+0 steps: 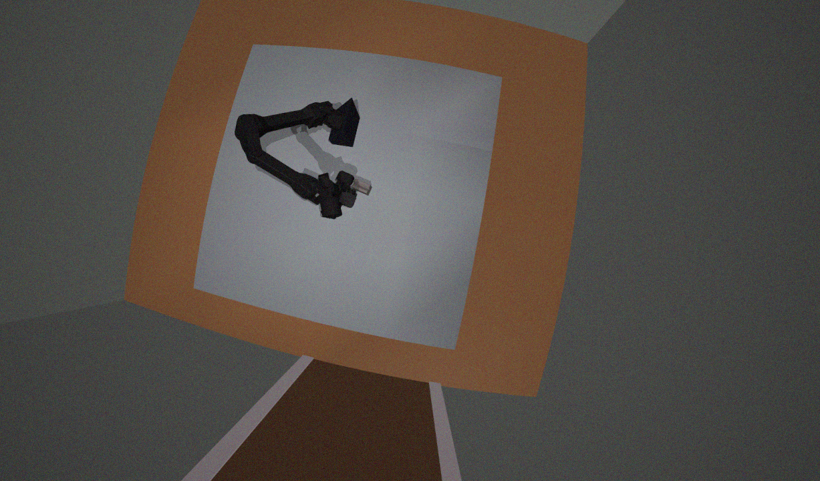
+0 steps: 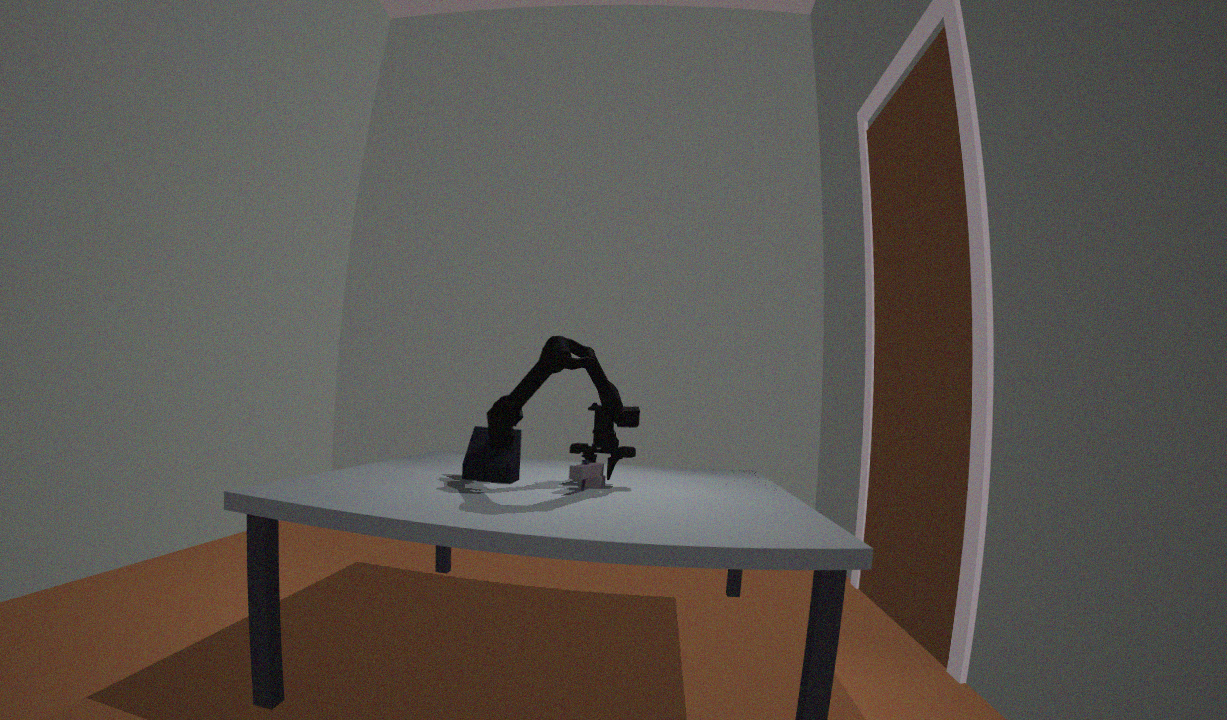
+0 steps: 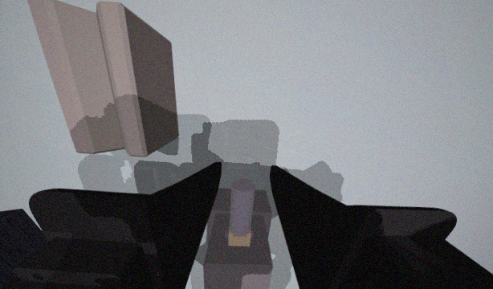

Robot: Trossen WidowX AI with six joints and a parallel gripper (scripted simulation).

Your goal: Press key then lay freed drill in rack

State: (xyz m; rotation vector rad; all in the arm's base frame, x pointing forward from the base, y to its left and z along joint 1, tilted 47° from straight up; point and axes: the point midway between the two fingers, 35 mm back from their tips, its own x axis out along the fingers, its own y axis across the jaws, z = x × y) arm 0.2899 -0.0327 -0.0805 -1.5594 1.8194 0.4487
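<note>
Now: gripper tip 50 mm to the left of the drill, 30 mm below it and 20 mm past it. Also, from my gripper tip: rack 70 mm to the left, 60 mm behind.
</note>
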